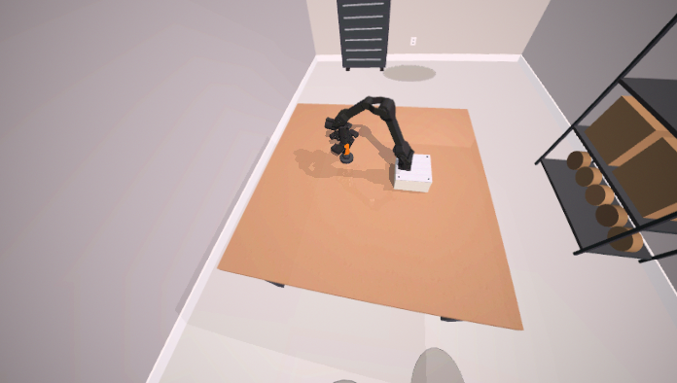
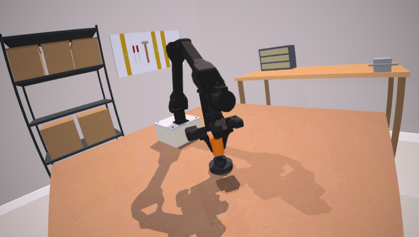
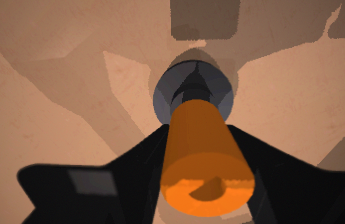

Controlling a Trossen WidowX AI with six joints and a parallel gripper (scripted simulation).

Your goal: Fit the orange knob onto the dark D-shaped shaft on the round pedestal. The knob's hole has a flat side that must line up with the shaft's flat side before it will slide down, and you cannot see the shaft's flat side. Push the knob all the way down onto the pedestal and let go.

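The orange knob lies 2 cm above my gripper tip. Also, from my gripper tip: dark round pedestal: 4 cm below.
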